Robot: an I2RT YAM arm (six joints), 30 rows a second.
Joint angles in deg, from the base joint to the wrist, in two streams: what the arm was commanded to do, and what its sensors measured. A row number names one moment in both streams.
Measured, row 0: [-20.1 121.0 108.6 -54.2 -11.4 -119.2]
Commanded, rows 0 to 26: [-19.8 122.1 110.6 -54.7 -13.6 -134.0]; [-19.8 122.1 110.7 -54.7 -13.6 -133.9]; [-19.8 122.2 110.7 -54.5 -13.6 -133.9]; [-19.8 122.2 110.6 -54.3 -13.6 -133.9]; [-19.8 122.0 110.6 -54.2 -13.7 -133.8]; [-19.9 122.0 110.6 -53.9 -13.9 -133.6]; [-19.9 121.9 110.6 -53.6 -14.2 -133.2]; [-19.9 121.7 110.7 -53.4 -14.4 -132.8]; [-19.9 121.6 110.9 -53.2 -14.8 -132.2]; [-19.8 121.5 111.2 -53.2 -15.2 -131.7]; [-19.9 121.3 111.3 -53.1 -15.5 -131.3]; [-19.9 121.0 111.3 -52.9 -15.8 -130.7]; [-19.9 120.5 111.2 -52.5 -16.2 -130.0]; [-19.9 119.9 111.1 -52.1 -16.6 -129.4]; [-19.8 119.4 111.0 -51.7 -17.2 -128.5]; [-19.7 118.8 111.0 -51.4 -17.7 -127.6]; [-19.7 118.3 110.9 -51.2 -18.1 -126.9]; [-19.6 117.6 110.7 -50.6 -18.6 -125.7]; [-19.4 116.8 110.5 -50.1 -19.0 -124.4]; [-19.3 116.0 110.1 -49.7 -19.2 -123.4]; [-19.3 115.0 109.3 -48.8 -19.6 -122.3]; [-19.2 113.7 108.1 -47.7 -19.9 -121.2]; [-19.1 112.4 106.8 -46.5 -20.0 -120.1]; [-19.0 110.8 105.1 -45.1 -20.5 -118.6]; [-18.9 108.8 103.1 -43.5 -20.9 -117.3]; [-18.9 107.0 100.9 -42.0 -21.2 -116.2]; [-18.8 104.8 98.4 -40.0 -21.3 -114.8]
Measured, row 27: [-19.2 109.8 102.5 -44.4 -18.3 -118.0]
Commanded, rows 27 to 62: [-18.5 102.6 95.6 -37.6 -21.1 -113.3]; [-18.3 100.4 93.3 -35.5 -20.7 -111.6]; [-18.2 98.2 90.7 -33.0 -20.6 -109.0]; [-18.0 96.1 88.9 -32.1 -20.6 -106.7]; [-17.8 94.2 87.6 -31.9 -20.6 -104.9]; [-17.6 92.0 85.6 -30.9 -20.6 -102.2]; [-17.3 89.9 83.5 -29.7 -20.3 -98.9]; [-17.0 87.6 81.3 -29.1 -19.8 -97.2]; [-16.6 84.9 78.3 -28.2 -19.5 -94.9]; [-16.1 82.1 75.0 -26.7 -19.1 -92.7]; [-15.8 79.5 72.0 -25.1 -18.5 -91.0]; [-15.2 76.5 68.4 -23.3 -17.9 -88.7]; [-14.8 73.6 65.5 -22.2 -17.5 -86.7]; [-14.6 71.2 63.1 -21.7 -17.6 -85.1]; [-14.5 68.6 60.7 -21.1 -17.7 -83.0]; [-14.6 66.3 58.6 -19.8 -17.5 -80.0]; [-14.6 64.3 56.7 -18.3 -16.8 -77.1]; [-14.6 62.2 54.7 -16.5 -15.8 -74.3]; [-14.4 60.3 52.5 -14.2 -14.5 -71.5]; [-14.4 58.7 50.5 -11.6 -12.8 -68.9]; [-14.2 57.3 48.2 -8.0 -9.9 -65.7]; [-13.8 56.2 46.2 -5.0 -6.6 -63.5]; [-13.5 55.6 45.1 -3.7 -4.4 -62.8]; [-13.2 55.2 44.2 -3.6 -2.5 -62.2]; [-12.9 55.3 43.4 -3.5 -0.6 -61.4]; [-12.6 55.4 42.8 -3.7 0.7 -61.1]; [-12.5 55.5 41.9 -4.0 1.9 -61.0]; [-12.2 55.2 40.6 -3.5 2.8 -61.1]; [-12.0 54.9 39.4 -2.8 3.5 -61.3]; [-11.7 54.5 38.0 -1.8 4.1 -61.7]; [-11.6 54.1 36.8 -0.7 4.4 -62.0]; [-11.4 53.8 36.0 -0.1 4.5 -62.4]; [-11.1 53.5 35.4 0.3 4.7 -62.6]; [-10.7 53.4 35.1 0.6 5.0 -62.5]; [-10.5 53.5 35.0 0.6 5.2 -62.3]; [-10.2 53.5 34.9 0.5 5.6 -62.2]
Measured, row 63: [-11.0 54.6 35.2 -3.0 3.3 -63.9]
